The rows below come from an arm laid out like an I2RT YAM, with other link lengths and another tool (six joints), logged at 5 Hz.
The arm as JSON. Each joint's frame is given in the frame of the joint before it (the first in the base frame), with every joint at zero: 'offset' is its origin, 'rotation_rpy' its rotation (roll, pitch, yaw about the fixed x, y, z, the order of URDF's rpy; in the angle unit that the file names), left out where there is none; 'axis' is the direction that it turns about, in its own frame. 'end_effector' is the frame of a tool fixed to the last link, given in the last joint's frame.
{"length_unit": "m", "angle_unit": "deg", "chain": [
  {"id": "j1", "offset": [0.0, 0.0, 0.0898], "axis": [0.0, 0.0, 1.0]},
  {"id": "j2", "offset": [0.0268, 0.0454, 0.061], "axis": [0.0, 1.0, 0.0]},
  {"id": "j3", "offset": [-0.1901, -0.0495, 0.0], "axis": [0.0, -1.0, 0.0]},
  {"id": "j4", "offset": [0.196, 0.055, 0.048], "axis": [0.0, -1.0, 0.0]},
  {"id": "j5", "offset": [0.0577, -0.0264, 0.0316], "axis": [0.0, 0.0, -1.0]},
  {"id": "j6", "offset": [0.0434, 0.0, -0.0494], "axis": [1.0, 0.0, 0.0]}
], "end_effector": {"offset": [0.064, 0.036, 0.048], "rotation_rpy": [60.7, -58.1, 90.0]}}
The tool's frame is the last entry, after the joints.
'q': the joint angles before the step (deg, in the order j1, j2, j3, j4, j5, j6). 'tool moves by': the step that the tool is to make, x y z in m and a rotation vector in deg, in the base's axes. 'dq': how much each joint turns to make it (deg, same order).
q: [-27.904, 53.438, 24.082, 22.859, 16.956, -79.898]
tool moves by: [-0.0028, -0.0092, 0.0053, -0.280, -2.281, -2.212]
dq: [-1.945, -0.703, -0.614, 1.775, 0.183, 0.918]
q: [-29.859, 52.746, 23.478, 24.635, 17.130, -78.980]
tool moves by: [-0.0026, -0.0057, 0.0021, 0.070, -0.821, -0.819]
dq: [-1.721, -0.475, -0.184, 0.256, -0.936, 0.428]
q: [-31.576, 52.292, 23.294, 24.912, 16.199, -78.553]
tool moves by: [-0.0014, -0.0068, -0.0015, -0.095, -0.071, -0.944]
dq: [-1.610, 0.868, -0.190, 1.194, -0.661, -0.092]
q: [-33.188, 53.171, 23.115, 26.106, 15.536, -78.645]
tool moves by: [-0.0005, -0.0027, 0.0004, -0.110, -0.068, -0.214]
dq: [-0.724, 0.260, 0.121, 0.281, -0.505, -0.092]
